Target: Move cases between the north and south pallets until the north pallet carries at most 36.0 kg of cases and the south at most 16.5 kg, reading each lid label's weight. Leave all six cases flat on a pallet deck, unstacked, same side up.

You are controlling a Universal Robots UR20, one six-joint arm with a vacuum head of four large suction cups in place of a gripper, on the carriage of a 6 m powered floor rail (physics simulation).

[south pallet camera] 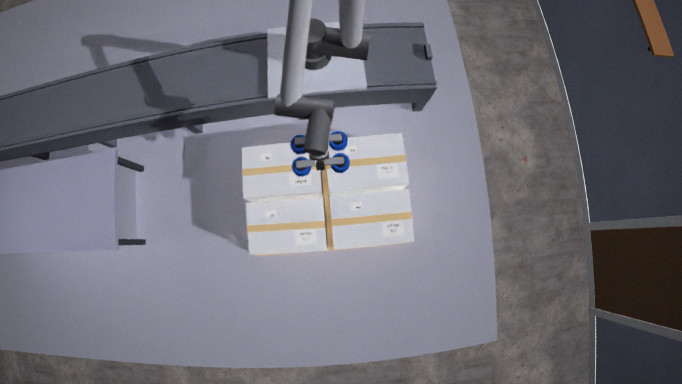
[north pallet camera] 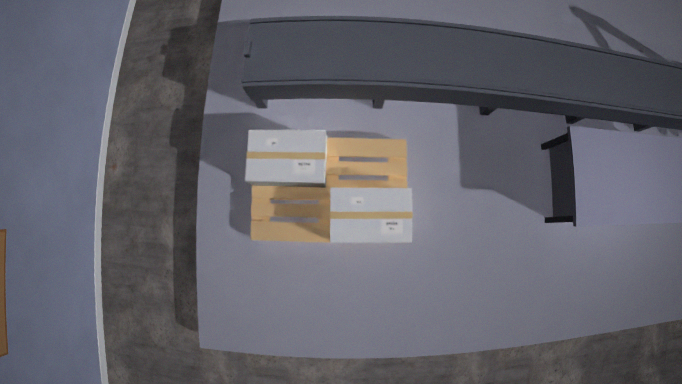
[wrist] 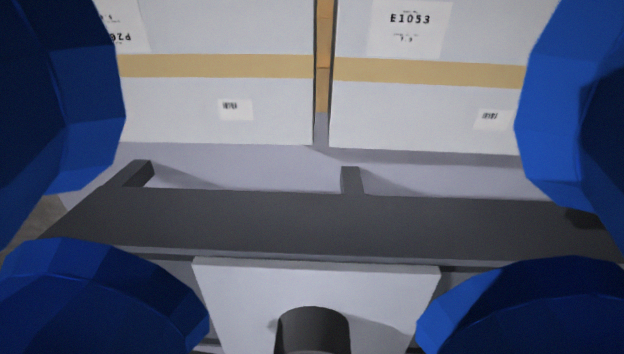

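Seen in the pictures: hand, its tool point: [wrist: 314,228]; arm's base, origin of its link: [wrist: 313,326].
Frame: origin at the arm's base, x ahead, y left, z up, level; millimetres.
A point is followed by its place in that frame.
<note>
My suction head [south pallet camera: 320,153] @[x 846, y 2, z 397 mm] [wrist: 312,200] @[x 846, y 2, z 397 mm] is open, its four blue cups holding no case, above the rail-side cases of the south pallet [south pallet camera: 328,220] @[x 1169, y -8, z -425 mm] [wrist: 323,40] @[x 826, y -2, z -426 mm]. Four white taped cases lie flat there: rail-side left [south pallet camera: 262,186] @[x 910, y -439, z -125 mm] [wrist: 430,105] @[x 730, y -248, z -126 mm], rail-side right [south pallet camera: 365,179] @[x 927, y 278, z -126 mm] [wrist: 215,30] @[x 872, y 218, z -127 mm], front left [south pallet camera: 277,241] @[x 1299, y -369, z -171 mm] and front right [south pallet camera: 357,235] @[x 1303, y 188, z -144 mm]. In the wrist view one label reads E1053, its weight apparently 7.9; the other is upside down and partly hidden by a cup. On the north pallet [north pallet camera: 367,168] @[x 837, y -5096, z -426 mm], one case [north pallet camera: 272,172] @[x 918, y -5770, z -146 mm] lies rear left, another [north pallet camera: 355,232] @[x 1319, y -5194, z -144 mm] front right; their weights are unreadable.
The north pallet shows bare deck rear right and front left. The grey floor rail [north pallet camera: 400,55] [south pallet camera: 397,55] [wrist: 300,220] runs behind both pallets, with the pale arm carriage [south pallet camera: 345,82] @[x 244, y 203, z -1 mm] [wrist: 240,285] @[x 213, y 221, z 0 mm] near its south end. A pale platform [north pallet camera: 625,175] [south pallet camera: 55,200] with dark supports stands between the pallets.
</note>
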